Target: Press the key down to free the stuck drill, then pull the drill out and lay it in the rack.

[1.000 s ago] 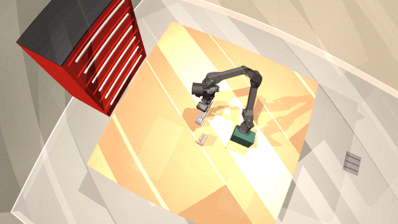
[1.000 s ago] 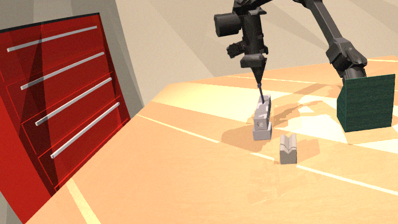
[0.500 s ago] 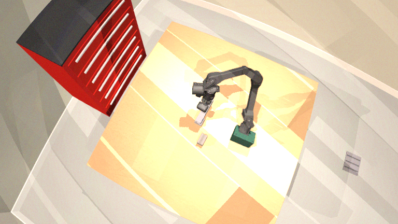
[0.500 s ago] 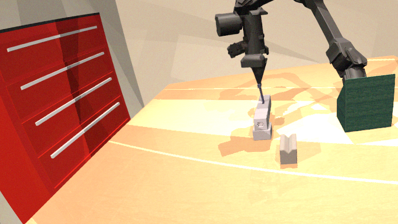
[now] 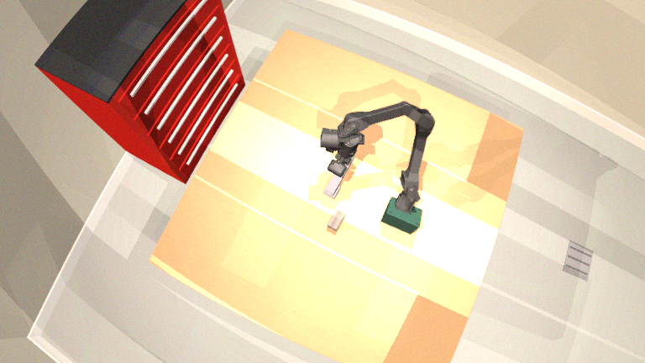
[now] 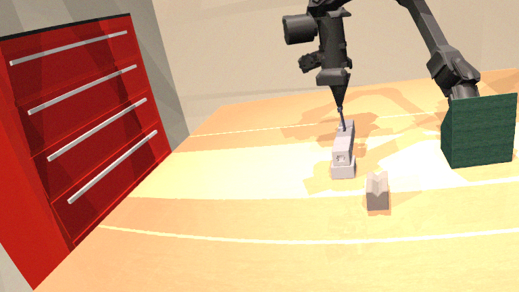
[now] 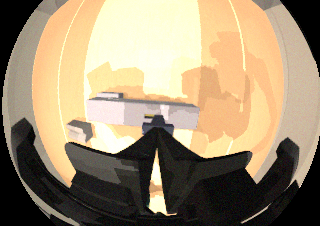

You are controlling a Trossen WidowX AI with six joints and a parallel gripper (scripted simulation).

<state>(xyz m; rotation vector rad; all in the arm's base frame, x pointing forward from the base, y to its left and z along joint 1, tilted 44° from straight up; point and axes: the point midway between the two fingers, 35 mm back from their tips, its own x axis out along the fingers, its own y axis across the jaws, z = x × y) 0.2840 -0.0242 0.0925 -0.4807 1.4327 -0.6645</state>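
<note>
My gripper tip is 30 mm above the blue key. Round my gripper tip: v-grooved rack (60 mm behind, 210 mm to the left, 100 mm below); drill (60 mm to the left, 70 mm below); pale grey holder block (40 mm to the left, 80 mm below).
</note>
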